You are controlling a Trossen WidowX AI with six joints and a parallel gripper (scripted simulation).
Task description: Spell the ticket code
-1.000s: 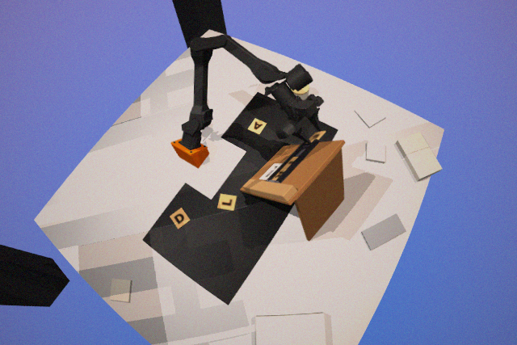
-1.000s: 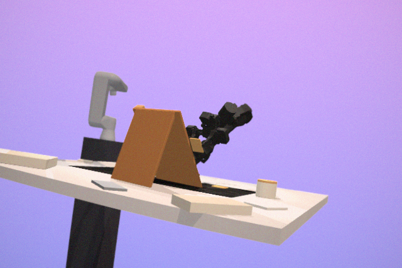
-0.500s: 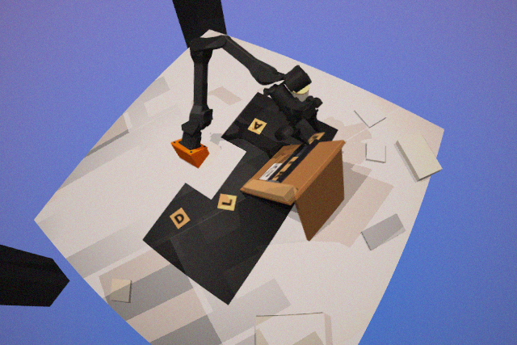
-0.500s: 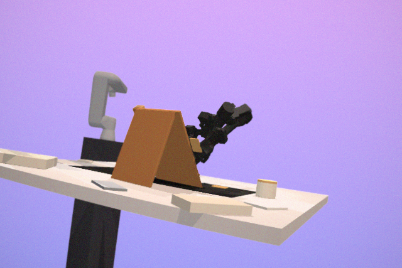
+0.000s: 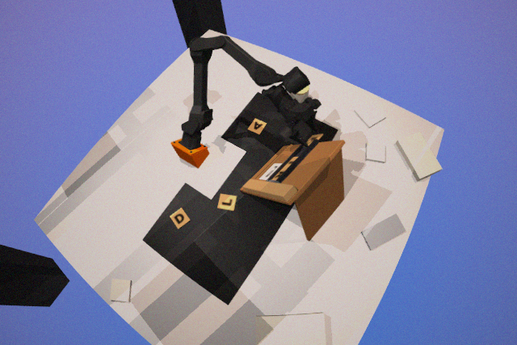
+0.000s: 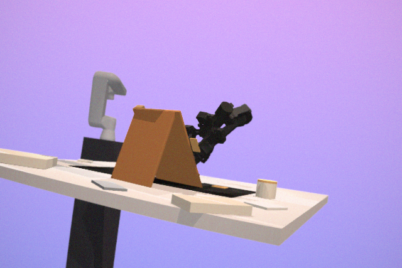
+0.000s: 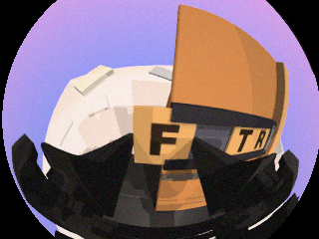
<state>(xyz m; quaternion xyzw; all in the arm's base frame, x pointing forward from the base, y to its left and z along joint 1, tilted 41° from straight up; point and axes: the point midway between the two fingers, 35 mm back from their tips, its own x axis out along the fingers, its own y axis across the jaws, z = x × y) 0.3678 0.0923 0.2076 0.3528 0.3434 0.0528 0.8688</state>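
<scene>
My gripper tip is now 130 mm to the left of the white ticket, 80 mm above it and 70 mm past it. Round my gripper tip: grey slab: 360 mm ahead, 160 mm below, 80 mm to the right.
</scene>
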